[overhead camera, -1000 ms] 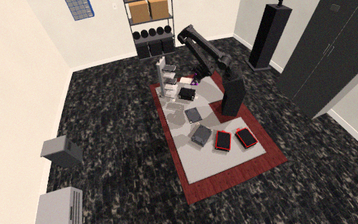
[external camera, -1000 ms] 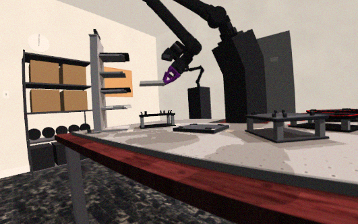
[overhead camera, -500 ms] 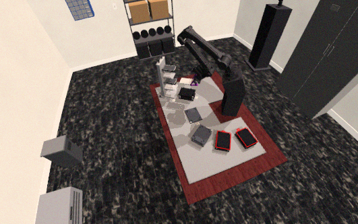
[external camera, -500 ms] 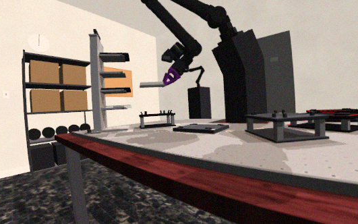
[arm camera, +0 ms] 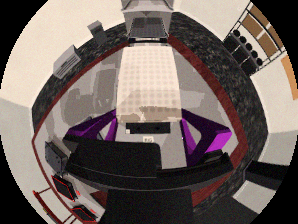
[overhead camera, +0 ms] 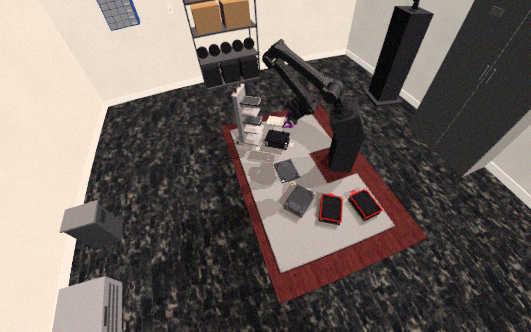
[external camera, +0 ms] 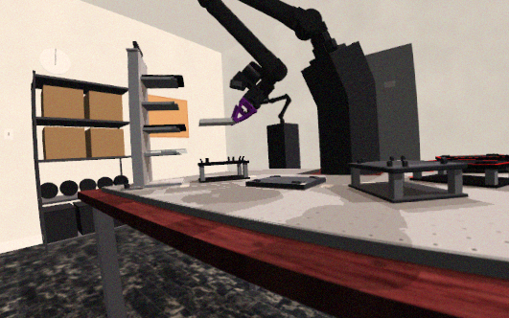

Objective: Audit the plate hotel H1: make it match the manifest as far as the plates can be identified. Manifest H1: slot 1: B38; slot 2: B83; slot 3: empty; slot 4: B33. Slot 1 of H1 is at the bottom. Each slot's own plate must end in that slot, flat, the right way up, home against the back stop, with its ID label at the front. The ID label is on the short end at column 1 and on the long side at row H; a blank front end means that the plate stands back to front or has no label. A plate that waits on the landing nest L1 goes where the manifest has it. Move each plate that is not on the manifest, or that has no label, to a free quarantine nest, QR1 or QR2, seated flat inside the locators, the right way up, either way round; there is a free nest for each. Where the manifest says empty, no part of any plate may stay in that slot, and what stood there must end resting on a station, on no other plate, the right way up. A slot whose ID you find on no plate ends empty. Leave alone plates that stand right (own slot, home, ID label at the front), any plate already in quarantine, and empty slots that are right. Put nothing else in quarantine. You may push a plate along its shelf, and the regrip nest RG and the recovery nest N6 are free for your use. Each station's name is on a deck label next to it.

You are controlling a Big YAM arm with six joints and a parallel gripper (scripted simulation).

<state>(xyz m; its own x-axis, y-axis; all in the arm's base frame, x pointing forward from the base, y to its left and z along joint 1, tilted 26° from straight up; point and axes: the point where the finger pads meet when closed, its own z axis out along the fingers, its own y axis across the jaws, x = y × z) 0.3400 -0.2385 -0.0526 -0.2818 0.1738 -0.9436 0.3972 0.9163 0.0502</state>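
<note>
Right now the white plate is 5 cm ahead of my hand and 2 cm to the right of it. Also, from my hand: dark plate: 21 cm ahead, 14 cm above, 10 cm to the right.
</note>
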